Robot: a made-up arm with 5 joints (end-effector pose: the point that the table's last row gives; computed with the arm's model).
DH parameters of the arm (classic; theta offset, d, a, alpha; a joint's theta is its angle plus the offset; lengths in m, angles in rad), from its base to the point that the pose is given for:
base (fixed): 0 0.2 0 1.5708
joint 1: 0 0.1 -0.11 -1.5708
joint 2: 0 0.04 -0.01 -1.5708
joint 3: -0.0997 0 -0.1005 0
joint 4: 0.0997 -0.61 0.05 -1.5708
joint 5: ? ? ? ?
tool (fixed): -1.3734 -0.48 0 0
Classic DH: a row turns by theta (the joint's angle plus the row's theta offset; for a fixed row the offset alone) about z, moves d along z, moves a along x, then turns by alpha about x.
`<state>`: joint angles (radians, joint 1 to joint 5).
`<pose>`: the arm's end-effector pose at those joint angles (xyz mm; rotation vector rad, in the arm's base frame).
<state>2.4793 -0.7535 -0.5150 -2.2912 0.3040</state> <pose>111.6 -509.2 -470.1 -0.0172 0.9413 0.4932</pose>
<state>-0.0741 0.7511 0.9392 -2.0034 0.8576</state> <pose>568.8 -262.4 122.1 0.7595 -0.6681 -0.1240</pose>
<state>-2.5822 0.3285 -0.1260 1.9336 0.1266</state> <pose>447.9 -822.0 402.9 -0.0258 -1.8878 -0.4410</pose>
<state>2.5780 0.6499 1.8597 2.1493 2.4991</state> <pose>-732.9 -423.6 66.9 1.7252 -0.7270 2.3368</pose>
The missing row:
joint 5: -1.3734 0 0.051 3.1416
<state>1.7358 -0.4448 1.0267 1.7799 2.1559</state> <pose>-428.4 -549.9 -547.9 -0.8590 0.9198 -1.6091</pose>
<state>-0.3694 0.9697 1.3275 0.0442 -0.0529</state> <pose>56.5 -831.3 160.4 -0.4856 1.6087 0.9991</pose>
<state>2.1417 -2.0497 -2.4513 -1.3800 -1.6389</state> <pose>-7.2 383.5 -445.1 -1.4940 1.2447 -2.3010</pose>
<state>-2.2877 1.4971 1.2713 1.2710 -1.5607</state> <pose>93.6 -463.2 -497.5 -0.5890 -0.8524 -0.1980</pose>
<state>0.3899 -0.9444 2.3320 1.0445 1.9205</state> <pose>-770.5 -531.9 540.6 -1.3740 2.4757 0.0678</pose>
